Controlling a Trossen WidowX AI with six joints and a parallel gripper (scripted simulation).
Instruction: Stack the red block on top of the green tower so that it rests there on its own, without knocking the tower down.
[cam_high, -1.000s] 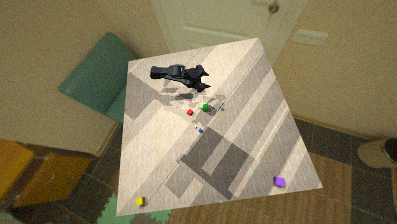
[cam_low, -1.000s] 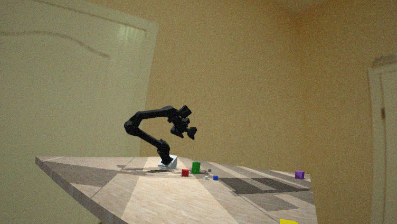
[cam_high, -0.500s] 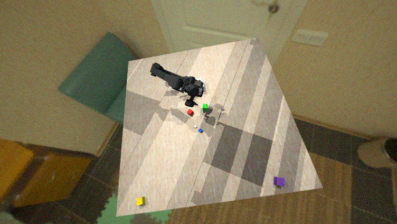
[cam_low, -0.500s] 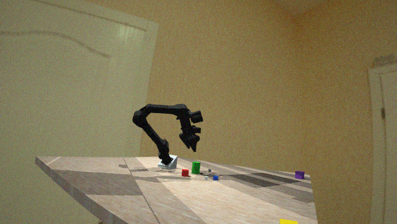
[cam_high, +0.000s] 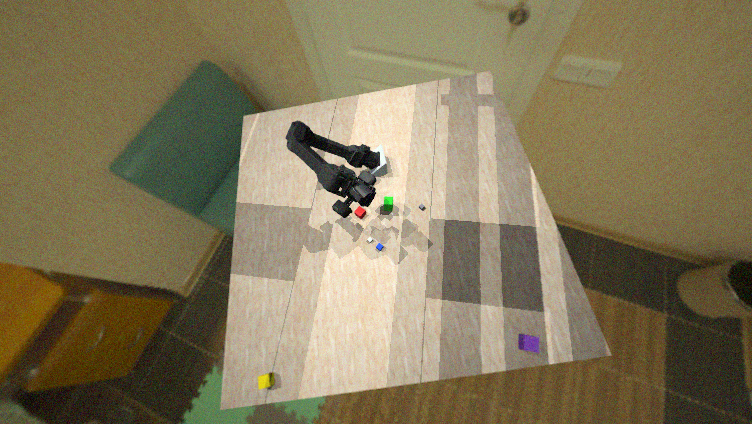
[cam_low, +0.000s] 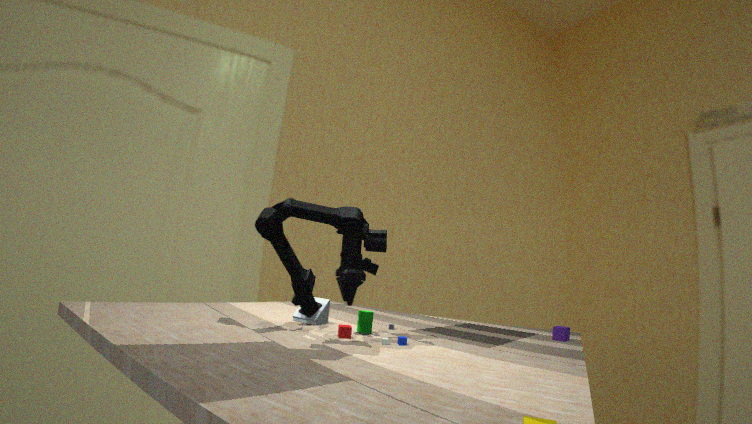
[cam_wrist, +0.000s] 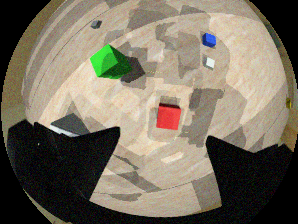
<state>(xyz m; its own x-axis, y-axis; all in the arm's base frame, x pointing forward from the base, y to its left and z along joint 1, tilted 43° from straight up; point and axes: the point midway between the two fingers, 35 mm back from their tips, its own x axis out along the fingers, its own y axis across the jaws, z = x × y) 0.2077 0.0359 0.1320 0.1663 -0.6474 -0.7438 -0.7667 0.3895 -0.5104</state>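
My gripper tip is now 8 cm above the red block, 1 cm to the left of it and 1 cm short of it. Round my gripper tip: tiny dark cube (25 cm to the left, 9 cm below, 1 cm behind); small white cube (12 cm ahead, 9 cm below, 3 cm to the left); blue cube (15 cm ahead, 9 cm below, 7 cm to the left).
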